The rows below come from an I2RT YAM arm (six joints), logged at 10 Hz.
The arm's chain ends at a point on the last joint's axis. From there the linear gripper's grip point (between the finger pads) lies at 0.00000 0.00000 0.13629 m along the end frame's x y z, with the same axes.
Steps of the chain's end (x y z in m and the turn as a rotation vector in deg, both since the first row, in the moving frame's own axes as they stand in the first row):
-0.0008 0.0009 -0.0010 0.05 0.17 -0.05
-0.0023 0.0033 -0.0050 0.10 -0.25 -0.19
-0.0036 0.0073 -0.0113 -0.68 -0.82 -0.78
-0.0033 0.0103 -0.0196 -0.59 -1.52 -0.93
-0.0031 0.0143 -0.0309 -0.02 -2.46 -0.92
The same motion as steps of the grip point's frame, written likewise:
-0.0004 0.0008 -0.0010 0.05 0.17 -0.05
-0.0029 0.0031 -0.0050 0.10 -0.25 -0.19
-0.0055 0.0089 -0.0113 -0.68 -0.82 -0.78
-0.0069 0.0117 -0.0197 -0.59 -1.52 -0.93
-0.0089 0.0144 -0.0310 -0.02 -2.46 -0.92

